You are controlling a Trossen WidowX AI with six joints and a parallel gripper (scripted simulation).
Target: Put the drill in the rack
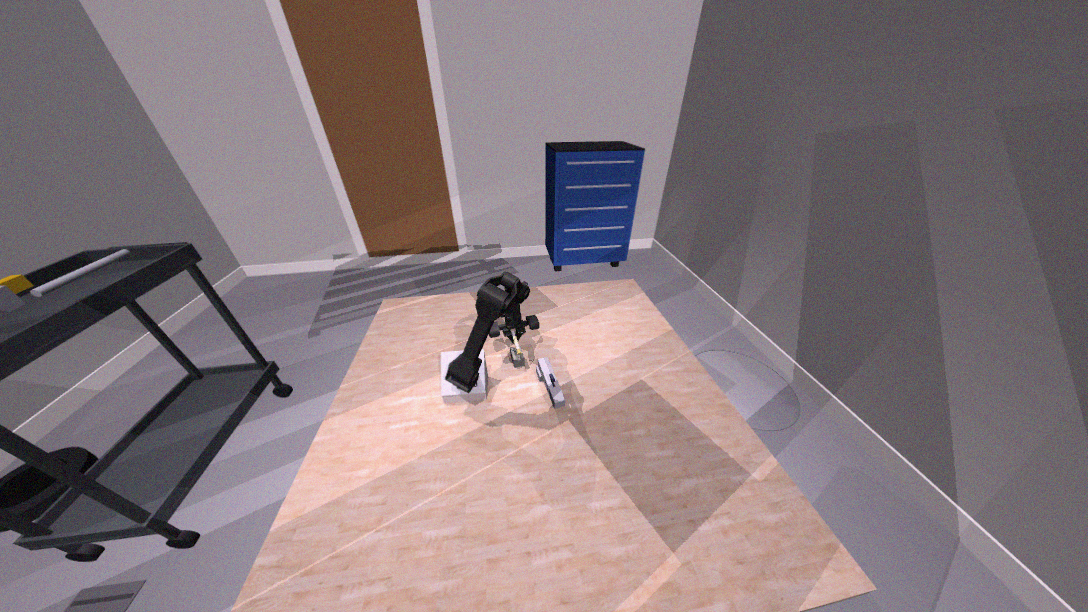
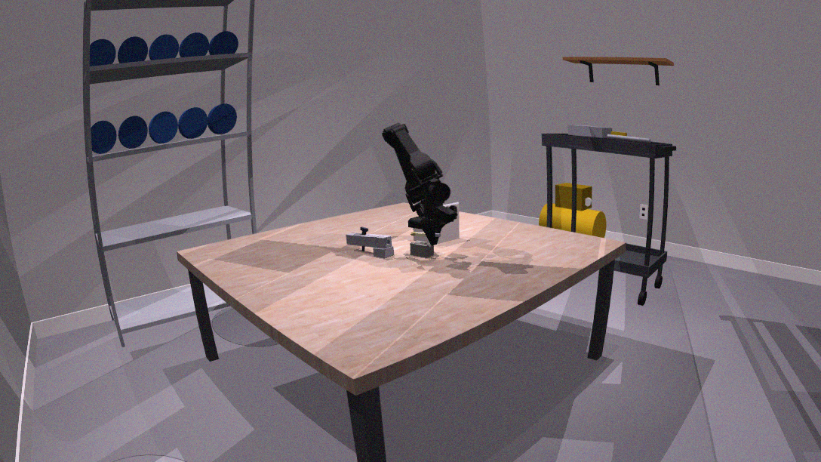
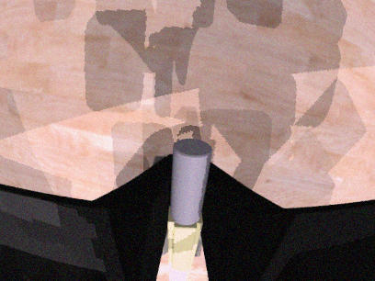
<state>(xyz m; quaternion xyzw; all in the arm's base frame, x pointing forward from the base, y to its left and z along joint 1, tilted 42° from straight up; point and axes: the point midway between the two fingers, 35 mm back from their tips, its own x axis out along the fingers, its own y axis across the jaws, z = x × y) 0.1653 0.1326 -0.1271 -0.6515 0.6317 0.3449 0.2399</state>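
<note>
Now: gripper tip 50 mm to the left of the grey rack, 20 mm above it and 10 mm short of it. Round my gripper tip: long grey fixture (200 mm to the right, 110 mm ahead, 10 mm below); drill (40 mm to the right, 30 mm above, 10 mm ahead); black key (230 mm to the right, 110 mm ahead, 10 mm above).
</note>
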